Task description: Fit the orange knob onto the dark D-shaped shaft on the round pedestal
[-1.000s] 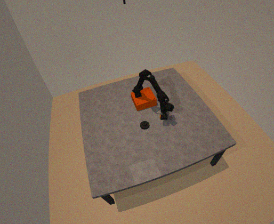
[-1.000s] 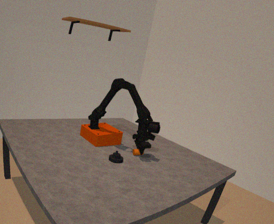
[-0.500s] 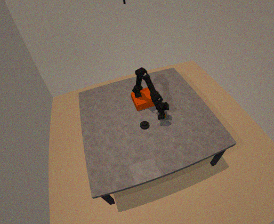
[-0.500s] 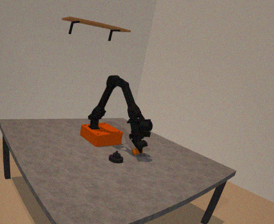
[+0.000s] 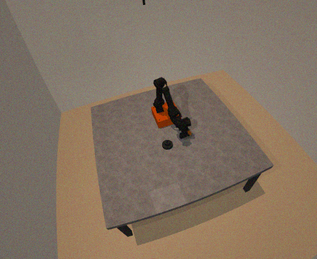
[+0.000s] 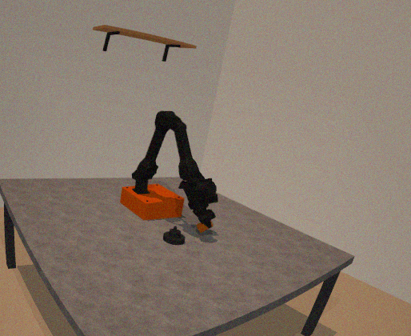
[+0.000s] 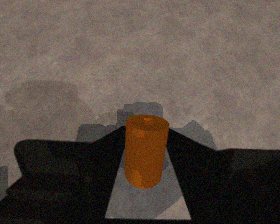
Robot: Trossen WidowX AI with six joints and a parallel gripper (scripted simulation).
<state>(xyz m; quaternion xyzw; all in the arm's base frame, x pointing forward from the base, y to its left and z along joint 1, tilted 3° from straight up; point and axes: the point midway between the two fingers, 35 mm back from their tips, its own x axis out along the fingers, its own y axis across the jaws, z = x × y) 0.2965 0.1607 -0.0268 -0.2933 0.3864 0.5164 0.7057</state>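
The orange knob lies 2 cm to the right of my gripper tip and 1 cm behind it. From my gripper tip the other things lie so: dark round pedestal: 20 cm to the right, 4 cm ahead.
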